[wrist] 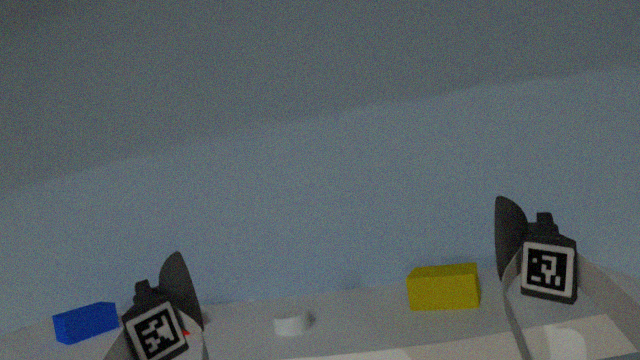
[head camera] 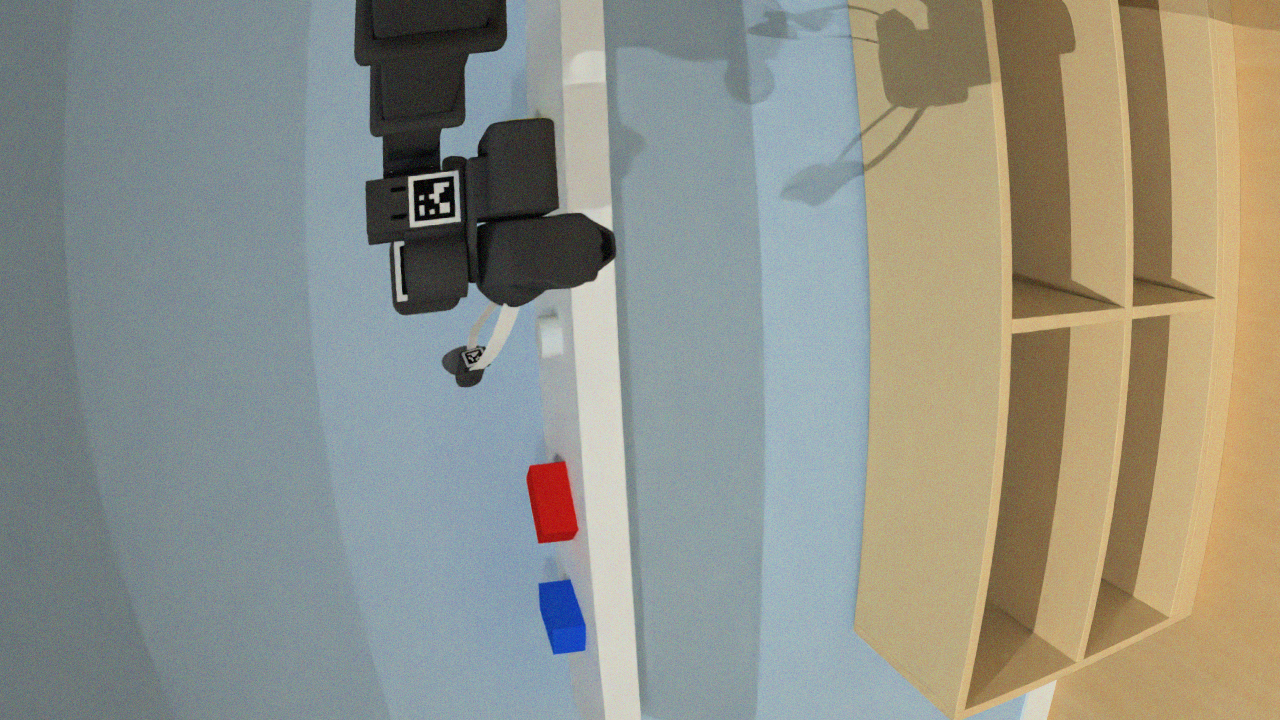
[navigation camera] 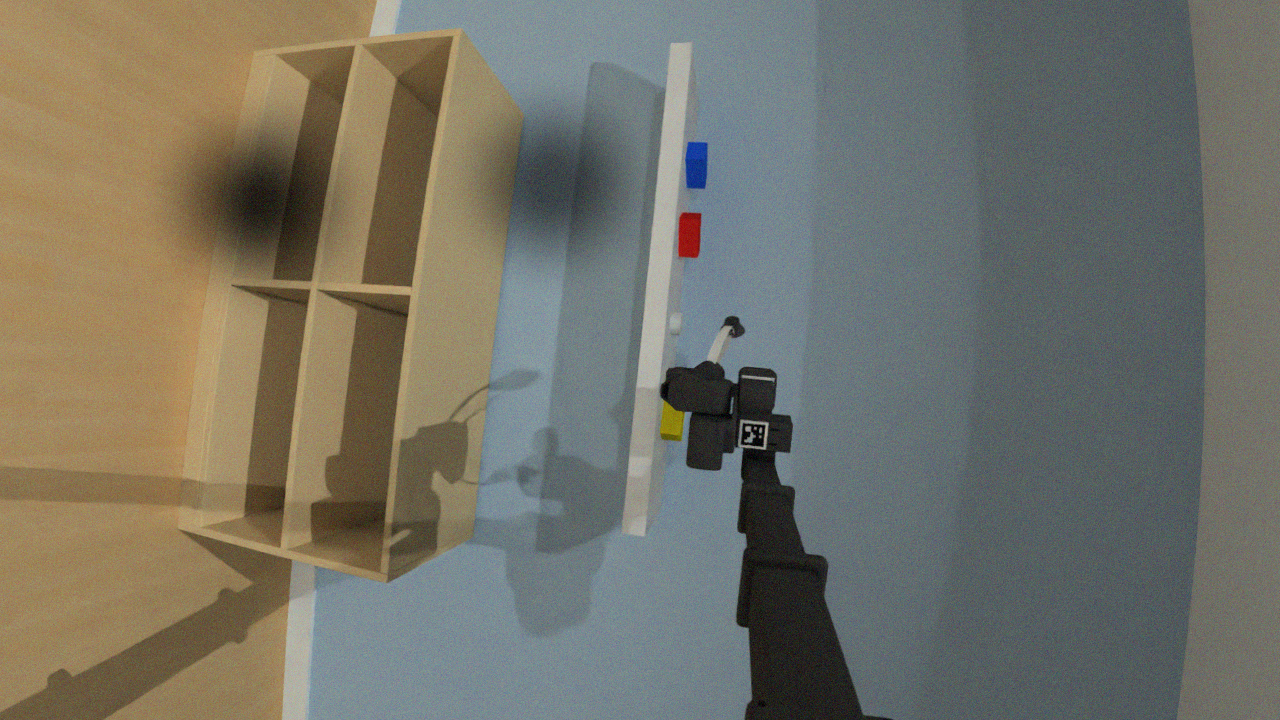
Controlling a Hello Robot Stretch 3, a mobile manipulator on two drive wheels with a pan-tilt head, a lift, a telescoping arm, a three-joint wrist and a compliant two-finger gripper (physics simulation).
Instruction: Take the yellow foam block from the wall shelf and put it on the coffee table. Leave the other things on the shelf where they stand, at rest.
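Places are measured from the robot's base along level axes (x up, y back, z right), in centimetres.
Where they show: gripper, fingertip midpoint: [navigation camera: 730,376].
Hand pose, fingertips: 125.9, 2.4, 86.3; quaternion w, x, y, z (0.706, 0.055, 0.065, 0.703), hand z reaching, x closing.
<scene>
Things, the pixels of their centre, and the offset from my fingertips, as dx, dy, dz. "pt": a spot on its surface instead.
- yellow foam block at the middle of its body: [navigation camera: 673,418] -11.9, +13.8, +29.7
- white wall shelf at a spot on its surface: [head camera: 604,447] pt -16.9, -20.5, +22.4
- small white cylinder at the middle of its body: [head camera: 548,336] [navigation camera: 676,323] -12.9, -7.9, +29.7
- red block at the middle of its body: [head camera: 551,503] [navigation camera: 689,234] -11.9, -29.0, +34.4
- blue block at the middle of its body: [head camera: 561,617] [navigation camera: 696,165] -11.9, -46.7, +38.7
- wooden cubby unit at a spot on its surface: [head camera: 930,358] pt -64.8, -15.7, +27.5
The yellow foam block [navigation camera: 672,422] [wrist: 443,287] lies on the white wall shelf [head camera: 604,447] [navigation camera: 657,295] [wrist: 370,320]. In the navigation camera the wrist partly covers it; in the head camera it does not show, behind the wrist and gripper body. My gripper [wrist: 342,255] is open, with nothing between its fingertips. In the wrist view the block shows between the two fingers, lower in the view and nearer the right finger, apart from both. The fingers' distance to the block is hard to tell. The coffee table does not show.
A small white cylinder [head camera: 550,336] [navigation camera: 675,323] [wrist: 290,322], a red block [head camera: 552,501] [navigation camera: 689,234] [wrist: 186,333] and a blue block [head camera: 562,617] [navigation camera: 696,165] [wrist: 85,322] stand along the shelf. A wooden cubby unit [head camera: 930,358] [navigation camera: 465,313] stands below the shelf.
</scene>
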